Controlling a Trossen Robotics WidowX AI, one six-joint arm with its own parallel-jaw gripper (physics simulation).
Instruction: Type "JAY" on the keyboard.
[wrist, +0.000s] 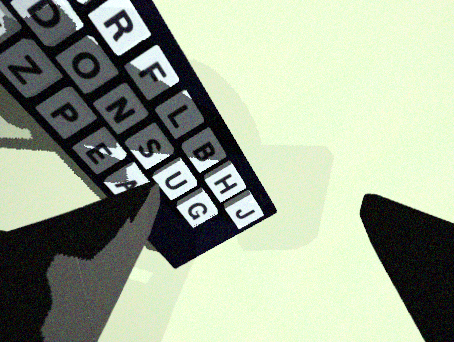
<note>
In view: my gripper (258, 197) and a dark keyboard (174, 238).
</note>
